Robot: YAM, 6 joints.
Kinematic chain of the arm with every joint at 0, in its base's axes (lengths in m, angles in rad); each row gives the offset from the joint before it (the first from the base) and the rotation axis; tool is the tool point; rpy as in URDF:
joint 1: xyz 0 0 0.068 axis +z
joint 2: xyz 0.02 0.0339 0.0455 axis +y
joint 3: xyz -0.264 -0.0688 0 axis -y
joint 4: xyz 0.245 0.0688 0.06 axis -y
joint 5: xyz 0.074 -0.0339 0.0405 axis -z
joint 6: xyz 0.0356 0 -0.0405 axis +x
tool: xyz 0 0 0 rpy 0 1.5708 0
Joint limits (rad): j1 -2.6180..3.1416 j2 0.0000..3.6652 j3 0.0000..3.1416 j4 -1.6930..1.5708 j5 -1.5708..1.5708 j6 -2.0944..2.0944
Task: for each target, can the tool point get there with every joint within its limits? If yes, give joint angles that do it. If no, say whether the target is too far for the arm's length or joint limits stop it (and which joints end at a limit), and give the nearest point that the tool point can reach.
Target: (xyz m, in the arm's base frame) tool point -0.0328 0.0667 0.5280
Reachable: yes | joints 2.2188 0.8214 1.0538 1.2611 0.4077 -0.2665
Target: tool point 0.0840 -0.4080 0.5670
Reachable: yes | joints -1.3131 2.1148 2.7337 -0.2500 0.6934 1.0675
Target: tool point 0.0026 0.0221 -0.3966
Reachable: no: joint limits stop it (at a limit: joint 2) | nearest point 0.0073 0.0623 -0.3290 | short by 0.079 m
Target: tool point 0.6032 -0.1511 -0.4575
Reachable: no: too far | nearest point 0.4685 -0.1174 -0.2942 | short by 0.214 m
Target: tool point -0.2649 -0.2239 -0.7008
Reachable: no: too far | nearest point -0.2293 -0.1938 -0.3767 | short by 0.327 m
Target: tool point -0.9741 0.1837 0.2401
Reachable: no: too far | nearest point -0.6295 0.1187 0.1944 | short by 0.354 m
